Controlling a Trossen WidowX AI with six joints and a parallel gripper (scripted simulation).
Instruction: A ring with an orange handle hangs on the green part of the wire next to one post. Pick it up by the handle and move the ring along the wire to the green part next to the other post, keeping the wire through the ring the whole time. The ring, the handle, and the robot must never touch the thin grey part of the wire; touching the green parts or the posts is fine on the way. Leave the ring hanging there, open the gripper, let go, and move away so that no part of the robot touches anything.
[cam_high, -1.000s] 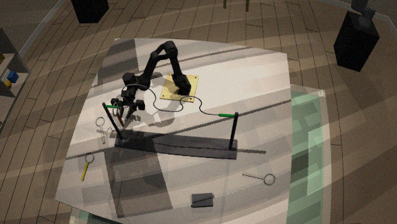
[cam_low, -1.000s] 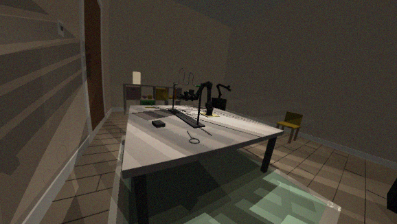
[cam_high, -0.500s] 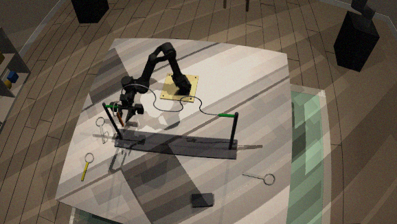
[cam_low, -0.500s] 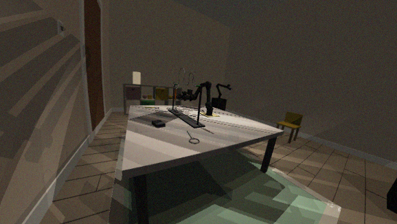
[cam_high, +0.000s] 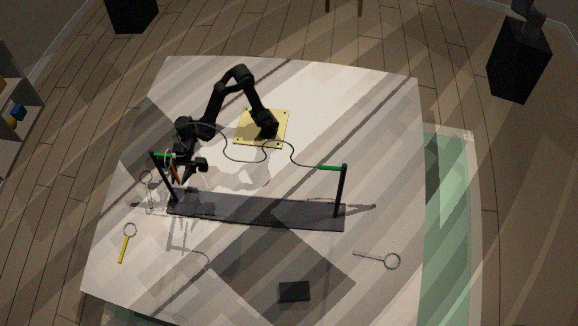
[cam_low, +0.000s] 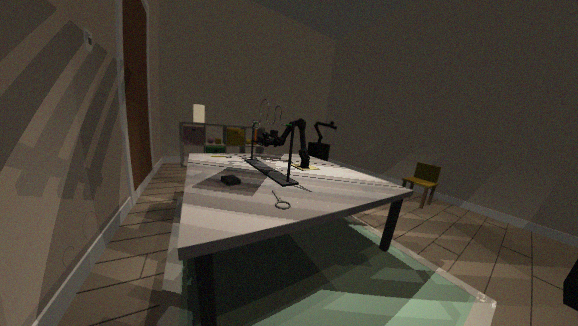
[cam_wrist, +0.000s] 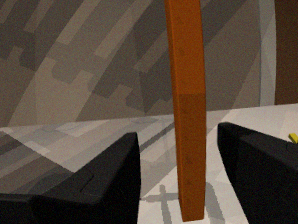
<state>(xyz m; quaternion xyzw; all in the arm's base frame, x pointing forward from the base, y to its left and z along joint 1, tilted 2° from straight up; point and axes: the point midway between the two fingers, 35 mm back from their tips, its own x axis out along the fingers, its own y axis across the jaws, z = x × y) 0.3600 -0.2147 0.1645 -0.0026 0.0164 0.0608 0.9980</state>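
Right now the orange-handled ring is 8 cm above my gripper tip and 2 cm behind it. Round my gripper tip: yellow-handled ring: 22 cm to the right, 21 cm ahead, 18 cm below; dark block: 45 cm to the left, 23 cm ahead, 17 cm below.
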